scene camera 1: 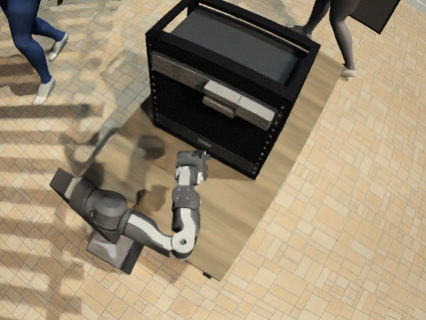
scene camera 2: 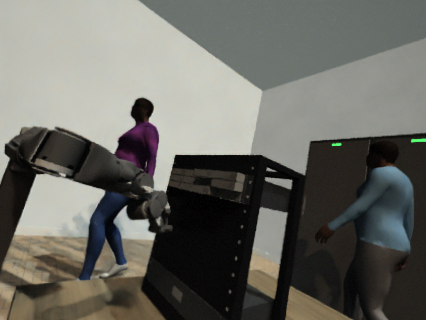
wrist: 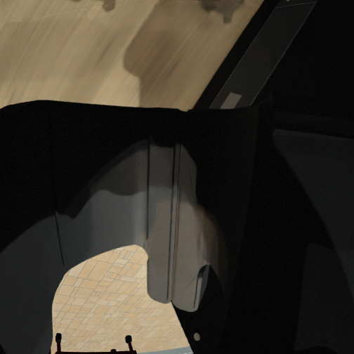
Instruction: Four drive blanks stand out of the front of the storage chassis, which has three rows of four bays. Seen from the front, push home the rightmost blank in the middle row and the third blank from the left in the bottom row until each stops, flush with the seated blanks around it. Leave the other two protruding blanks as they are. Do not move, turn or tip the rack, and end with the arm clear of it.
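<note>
The black storage chassis (scene camera 1: 220,152) (scene camera 2: 251,215) (wrist: 265,50) stands upright on the table. Its grey blanks sit in a band near the top of its front. In scene camera 1, a pale blank (scene camera 1: 222,91) stands out right of the centre, another pale blank (scene camera 1: 255,111) stands out at the right end, and a lower blank (scene camera 1: 218,106) stands out below the first. A fourth protruding blank and the exact depths cannot be told. My gripper (scene camera 1: 206,156) (scene camera 2: 166,228) (wrist: 189,210) is shut and empty, in front of the chassis and lower than the blanks. The gap cannot be measured.
The wooden table (scene camera 1: 240,220) (scene camera 2: 80,300) (wrist: 75,50) carries the chassis. The arm's base (scene camera 1: 115,250) is at the front left. A person in purple (scene camera 2: 140,142) and a person in light blue (scene camera 2: 387,210) stand beyond. Dark cabinets (scene camera 2: 325,200) are behind the chassis.
</note>
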